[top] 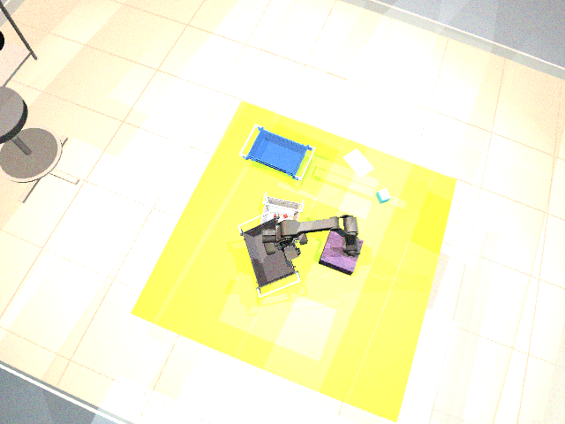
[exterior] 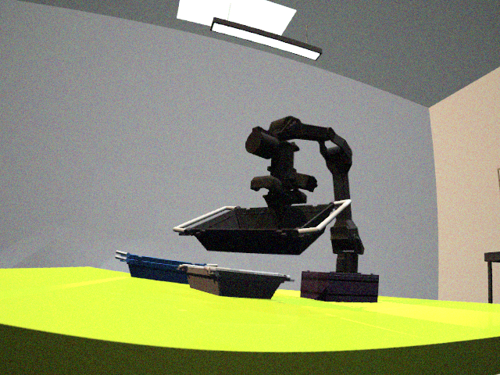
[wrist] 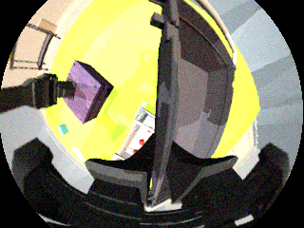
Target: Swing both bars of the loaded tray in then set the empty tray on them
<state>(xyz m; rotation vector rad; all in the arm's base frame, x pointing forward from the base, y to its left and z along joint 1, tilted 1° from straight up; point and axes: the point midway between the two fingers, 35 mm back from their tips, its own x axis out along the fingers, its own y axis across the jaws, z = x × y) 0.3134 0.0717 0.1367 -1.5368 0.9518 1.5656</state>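
Now: gripper tip 70 mm short of the dark grey tray, 40 mm to the right of it and 10 mm above it. From my gripper tip the other things lie so: white card (610 mm to the right, 320 mm behind, 180 mm below); then cyan block (470 mm behind, 420 mm to the right, 160 mm below).
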